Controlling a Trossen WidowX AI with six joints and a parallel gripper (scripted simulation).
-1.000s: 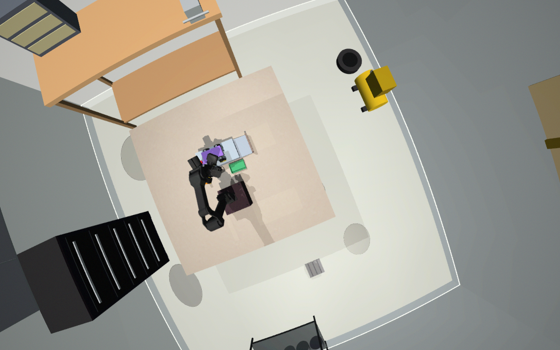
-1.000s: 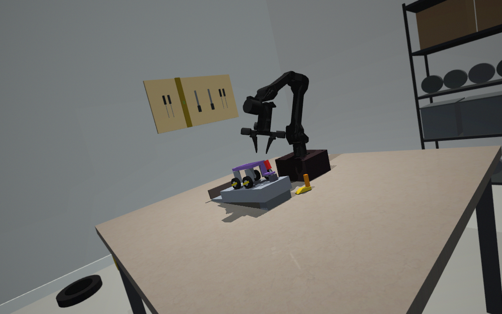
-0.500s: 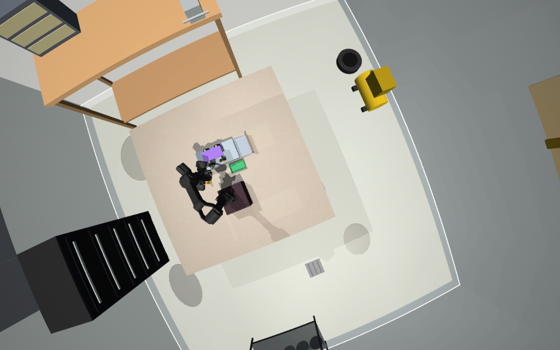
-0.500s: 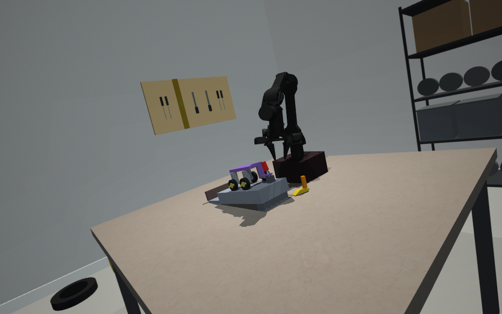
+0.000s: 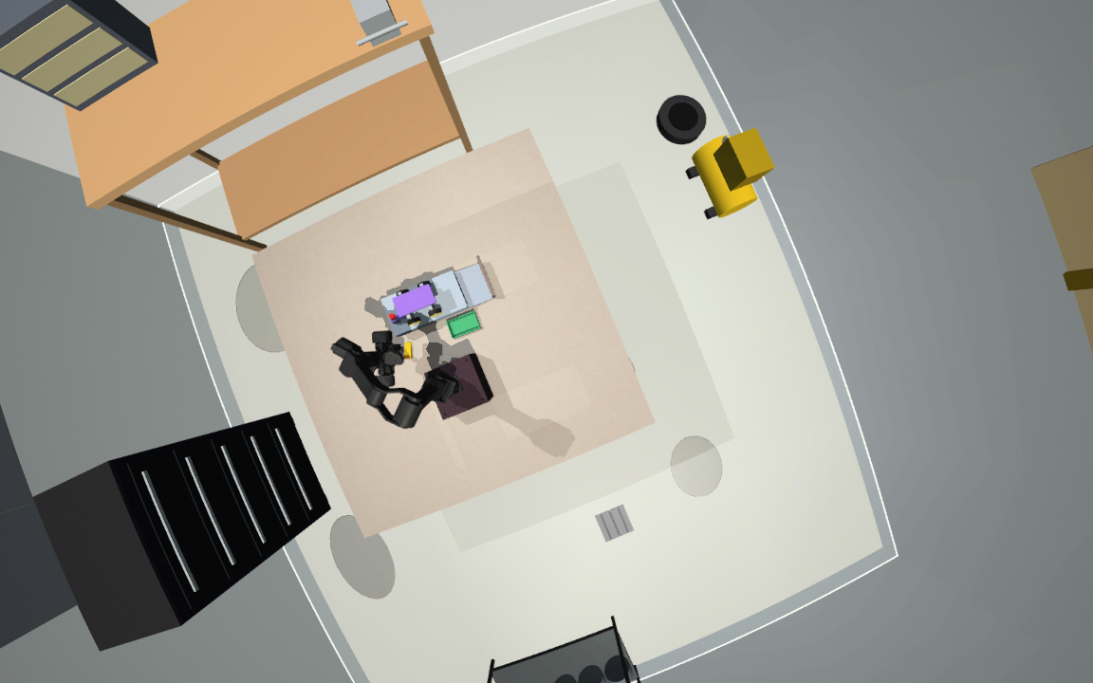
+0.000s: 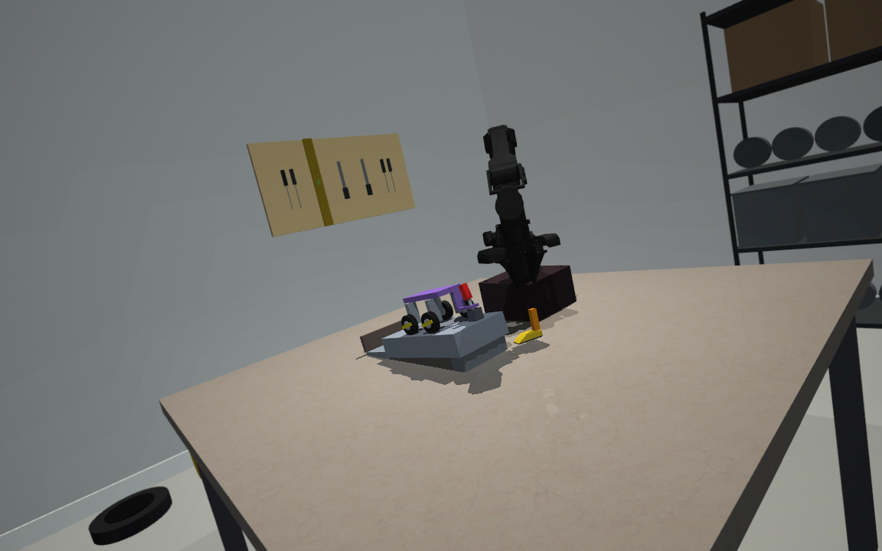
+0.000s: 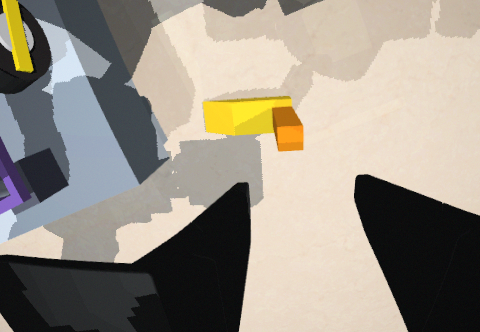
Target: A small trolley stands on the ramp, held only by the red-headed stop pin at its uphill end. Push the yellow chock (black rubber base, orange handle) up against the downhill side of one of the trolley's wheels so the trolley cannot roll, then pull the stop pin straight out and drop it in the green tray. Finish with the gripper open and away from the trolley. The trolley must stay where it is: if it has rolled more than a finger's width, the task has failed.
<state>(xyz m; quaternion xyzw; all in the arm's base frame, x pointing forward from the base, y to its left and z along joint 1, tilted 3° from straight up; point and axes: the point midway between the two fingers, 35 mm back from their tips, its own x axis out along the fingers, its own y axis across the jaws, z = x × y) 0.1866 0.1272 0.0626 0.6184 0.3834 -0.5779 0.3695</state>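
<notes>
My gripper tip is now 20 mm short of the yellow chock, 10 mm to the left of it and 100 mm above it. The rest, counted from my gripper tip: grey ramp (140 mm ahead, 170 mm to the right, 80 mm below); purple trolley (140 mm ahead, 160 mm to the right, 10 mm below); red-headed stop pin (130 mm ahead, 70 mm to the right).
</notes>
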